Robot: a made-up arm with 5 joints.
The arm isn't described. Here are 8 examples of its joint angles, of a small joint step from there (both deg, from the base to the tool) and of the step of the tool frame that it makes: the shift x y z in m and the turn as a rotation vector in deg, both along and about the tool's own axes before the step.
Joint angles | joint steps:
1: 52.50 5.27 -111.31 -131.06 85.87 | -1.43 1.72 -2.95 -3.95 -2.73
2: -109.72 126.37 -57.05 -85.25 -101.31 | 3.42 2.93 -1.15 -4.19 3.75
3: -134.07 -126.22 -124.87 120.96 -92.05 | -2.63 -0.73 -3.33 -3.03 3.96
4: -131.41 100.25 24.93 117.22 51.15 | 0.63 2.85 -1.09 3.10 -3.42
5: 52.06 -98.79 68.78 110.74 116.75 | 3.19 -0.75 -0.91 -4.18 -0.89
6: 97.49 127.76 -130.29 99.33 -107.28 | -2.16 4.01 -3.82 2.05 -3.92
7: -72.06 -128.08 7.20 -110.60 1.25 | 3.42 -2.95 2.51 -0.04 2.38
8: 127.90 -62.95 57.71 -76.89 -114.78 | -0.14 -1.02 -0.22 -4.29 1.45
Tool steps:
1: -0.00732 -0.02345 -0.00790 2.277 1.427 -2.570
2: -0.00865 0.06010 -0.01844 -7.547 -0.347 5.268
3: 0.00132 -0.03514 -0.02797 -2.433 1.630 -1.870
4: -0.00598 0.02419 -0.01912 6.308 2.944 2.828
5: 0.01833 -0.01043 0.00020 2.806 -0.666 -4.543
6: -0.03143 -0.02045 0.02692 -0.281 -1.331 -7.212
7: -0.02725 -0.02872 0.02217 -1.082 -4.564 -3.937
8: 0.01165 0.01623 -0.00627 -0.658 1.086 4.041
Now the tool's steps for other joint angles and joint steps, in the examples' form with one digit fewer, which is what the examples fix.
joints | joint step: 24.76 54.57 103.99 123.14 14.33 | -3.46 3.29 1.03 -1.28 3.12
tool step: -0.0232 -0.0245 -0.0040 0.63 -3.46 -3.31
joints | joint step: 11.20 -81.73 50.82 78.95 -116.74 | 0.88 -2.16 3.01 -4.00 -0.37
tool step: 0.0486 0.0318 -0.0261 0.26 5.20 5.10
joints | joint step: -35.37 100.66 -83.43 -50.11 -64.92 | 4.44 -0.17 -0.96 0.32 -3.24
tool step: -0.0213 0.0189 -0.0077 -0.48 -1.92 -1.34
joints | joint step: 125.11 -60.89 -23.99 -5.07 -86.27 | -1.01 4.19 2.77 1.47 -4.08
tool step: -0.0244 -0.0101 0.0000 4.57 -4.30 1.70
